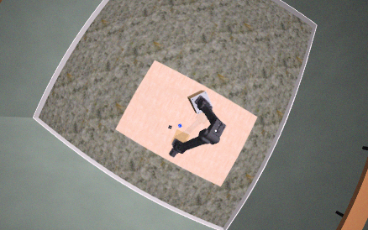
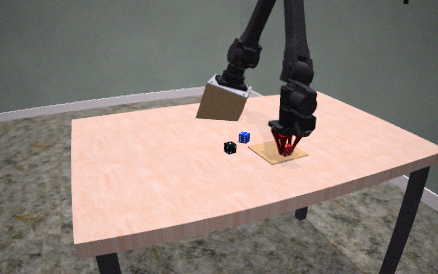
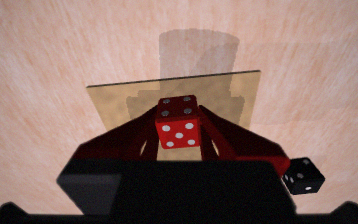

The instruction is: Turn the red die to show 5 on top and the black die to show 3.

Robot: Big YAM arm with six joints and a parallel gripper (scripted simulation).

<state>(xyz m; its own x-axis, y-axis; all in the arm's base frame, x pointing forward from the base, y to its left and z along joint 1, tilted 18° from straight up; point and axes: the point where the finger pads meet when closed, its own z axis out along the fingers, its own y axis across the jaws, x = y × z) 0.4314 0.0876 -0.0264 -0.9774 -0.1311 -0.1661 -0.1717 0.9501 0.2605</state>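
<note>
Now: the red die right at my hand. Round my hand: black die 7 cm behind, 16 cm to the right; blue die 14 cm behind, 9 cm to the right; tan mat 4 cm behind, 1 cm to the right, 2 cm below.
</note>
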